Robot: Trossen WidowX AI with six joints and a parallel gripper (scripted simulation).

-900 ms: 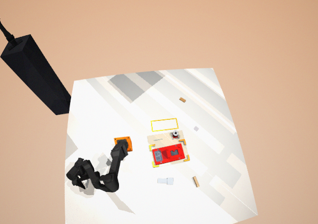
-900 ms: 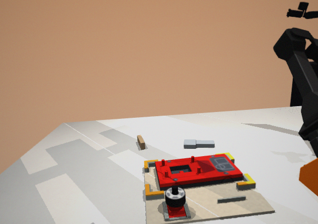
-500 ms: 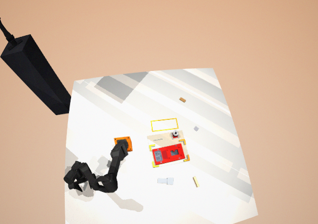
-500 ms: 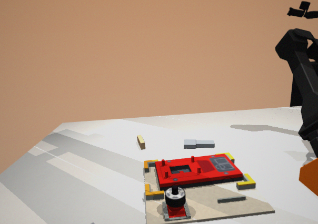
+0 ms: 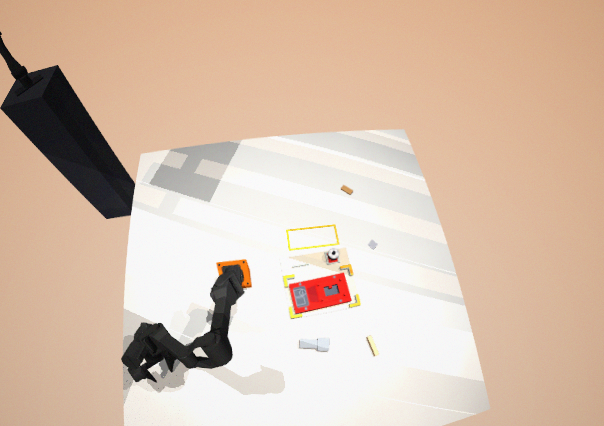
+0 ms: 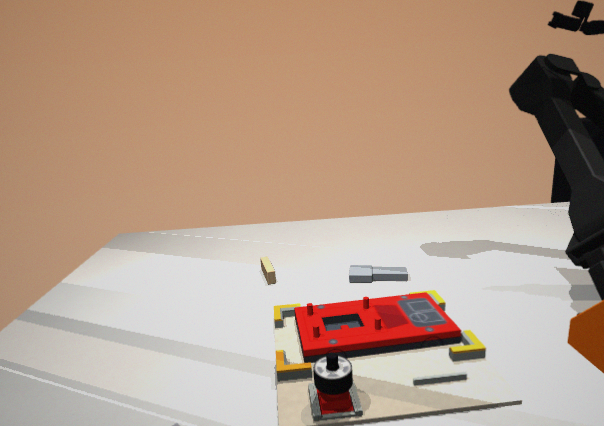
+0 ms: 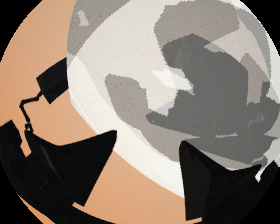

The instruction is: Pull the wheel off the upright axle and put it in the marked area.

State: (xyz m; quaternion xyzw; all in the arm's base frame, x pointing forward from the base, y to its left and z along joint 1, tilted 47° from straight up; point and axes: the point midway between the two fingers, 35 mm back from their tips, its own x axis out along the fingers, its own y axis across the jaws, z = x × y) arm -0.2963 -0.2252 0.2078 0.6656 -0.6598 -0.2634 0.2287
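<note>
The wooden block is 730 mm ahead of my gripper tip. The rest, counted from my gripper tip: grey block (540 mm ahead, 50 mm to the left, 10 mm below); upright axle (660 mm ahead, 360 mm to the left, 20 mm above); wheel (660 mm ahead, 350 mm to the left, 20 mm above).
</note>
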